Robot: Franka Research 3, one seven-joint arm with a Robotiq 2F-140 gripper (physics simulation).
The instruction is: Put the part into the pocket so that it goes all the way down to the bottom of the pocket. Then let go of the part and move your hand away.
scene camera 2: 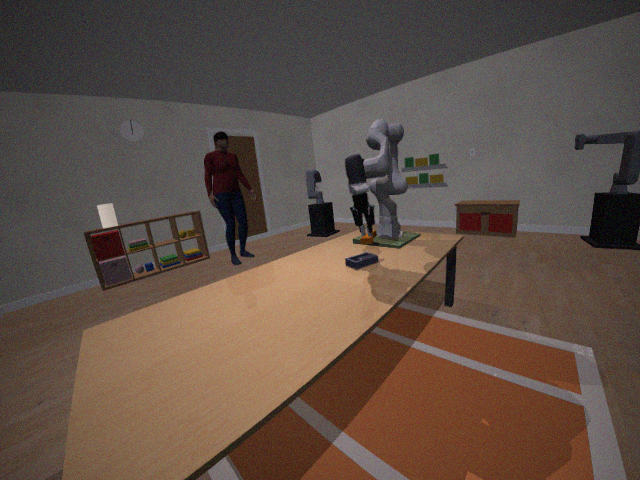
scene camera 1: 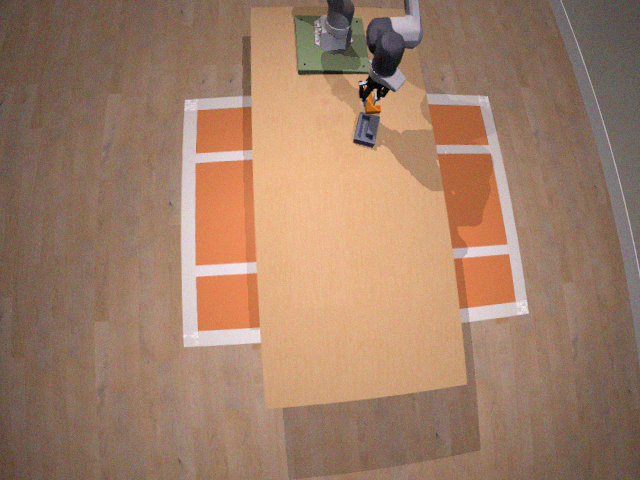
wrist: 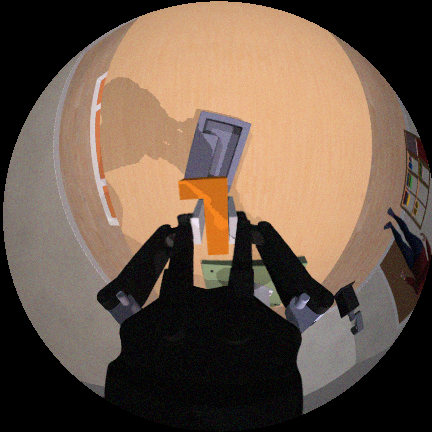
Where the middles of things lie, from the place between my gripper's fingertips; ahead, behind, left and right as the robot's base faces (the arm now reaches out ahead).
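Labels:
Grey block with pocket (wrist: 218, 140): my hand is 10 mm to the left of it, 70 mm short of it and 90 mm above it. Orange L-shaped part (wrist: 213, 189): 10 mm above my hand, 10 mm behind it and 20 mm to the left of it. Going by their middles, the orange L-shaped part is the nearest to my hand of the things named here.

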